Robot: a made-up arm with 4 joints.
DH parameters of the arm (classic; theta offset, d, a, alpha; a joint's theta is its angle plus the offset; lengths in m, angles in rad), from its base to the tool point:
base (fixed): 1.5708 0.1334 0 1.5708
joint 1: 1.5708 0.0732 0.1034 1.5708
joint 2: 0 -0.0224 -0.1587 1.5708
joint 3: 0 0.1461 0.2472 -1.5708
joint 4: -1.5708 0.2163 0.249 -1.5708
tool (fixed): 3.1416 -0.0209 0 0
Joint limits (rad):
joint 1: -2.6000..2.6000
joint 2: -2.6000..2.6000
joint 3: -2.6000..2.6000
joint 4: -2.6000..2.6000
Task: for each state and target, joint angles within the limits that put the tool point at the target. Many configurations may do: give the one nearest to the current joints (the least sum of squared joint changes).
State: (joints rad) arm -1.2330 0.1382 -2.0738 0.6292
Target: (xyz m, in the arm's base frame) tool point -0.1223 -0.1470 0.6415
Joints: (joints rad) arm -1.7120 -0.5796 -2.0654 0.7720
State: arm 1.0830 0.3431 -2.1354 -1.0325
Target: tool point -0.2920 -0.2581 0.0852
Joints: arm 0.7354 0.1110 -1.9539 -0.4050
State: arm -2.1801 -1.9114 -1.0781 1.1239
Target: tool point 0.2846 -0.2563 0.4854
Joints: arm -1.3969 -2.4531 -1.4765 0.6957
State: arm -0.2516 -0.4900 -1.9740 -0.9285
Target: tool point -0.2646 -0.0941 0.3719
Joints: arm -0.4176 0.1762 -1.8908 -0.5599
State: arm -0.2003 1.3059 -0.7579 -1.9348
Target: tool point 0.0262 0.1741 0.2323
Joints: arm -0.1653 1.1557 -0.5151 -1.9264
